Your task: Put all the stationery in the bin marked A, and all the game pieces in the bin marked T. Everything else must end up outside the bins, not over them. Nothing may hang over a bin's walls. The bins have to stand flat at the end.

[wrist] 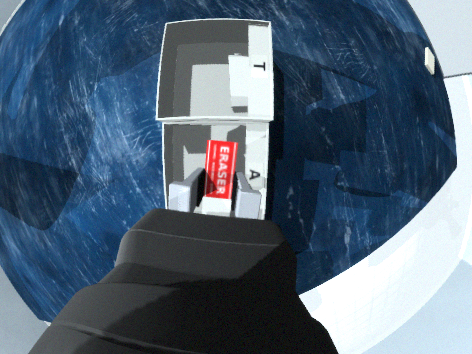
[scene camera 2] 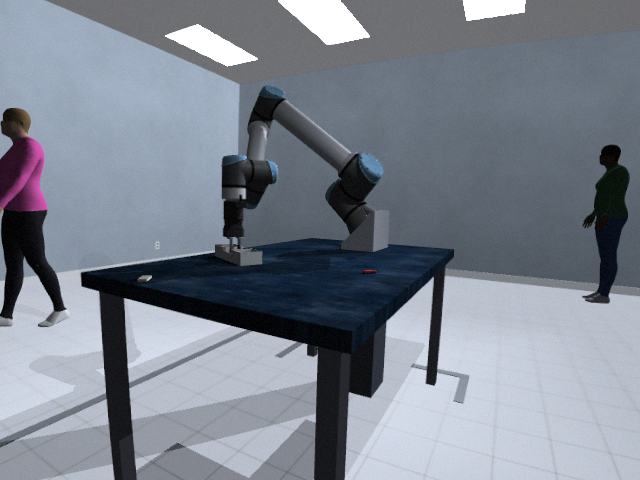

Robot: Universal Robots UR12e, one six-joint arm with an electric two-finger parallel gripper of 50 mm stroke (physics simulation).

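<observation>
My gripper points down at bin A and is shut on a red and white eraser. The eraser lies within bin A's outline in the wrist view; its height against the walls is hard to tell. Bin A and bin T stand end to end. A white block is inside bin T, by the lettered wall. A small off-white block lies outside the bins near the table's edge. A small red object lies on the table, well away from the bins.
The dark blue table carries the bins. The arm's grey base mount stands at the table's far side. A person in pink stands at the left and one in green at the right, both off the table.
</observation>
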